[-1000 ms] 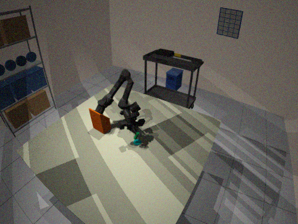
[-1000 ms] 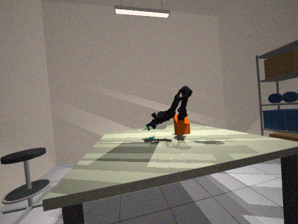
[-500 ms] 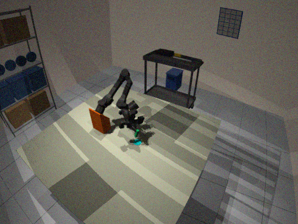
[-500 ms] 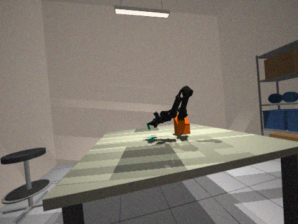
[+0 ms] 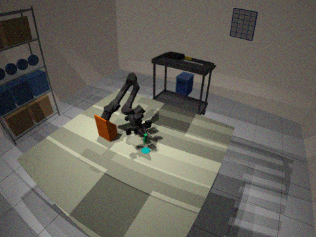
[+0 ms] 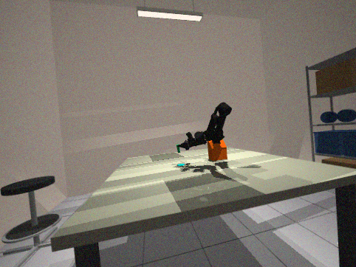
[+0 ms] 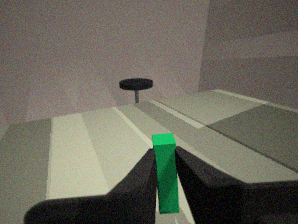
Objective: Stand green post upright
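Now: the cyan circle 10 mm behind my gripper tip, 10 mm to the left of it and 150 mm below it. The rest, counted from my gripper tip: green post (20 mm below).
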